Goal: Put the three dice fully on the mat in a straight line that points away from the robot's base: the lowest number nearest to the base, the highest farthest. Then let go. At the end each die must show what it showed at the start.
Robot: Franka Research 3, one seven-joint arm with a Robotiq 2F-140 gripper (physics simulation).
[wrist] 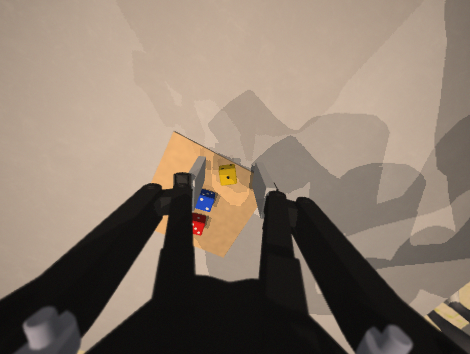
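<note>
The orange mat point(172, 157) lies turned at an angle below my gripper point(229, 171). The yellow die point(228, 175) is on the mat near its far edge and shows one dark pip on top. The blue die point(204, 201) lies lower left of it, with two white pips on its bright face. The red die point(199, 227) lies below the blue one; its bright face shows several white pips and the left finger partly hides it. The three dice stand apart, in a bent row. My gripper is partly open and empty, above the mat, with the yellow die seen between its fingers.
The mat lies on a pale beige surface point(75, 100). Broad shadows of the arm fall over the surface to the right and across part of the mat. A yellowish patterned area with dark stripes shows at the lower right corner.
</note>
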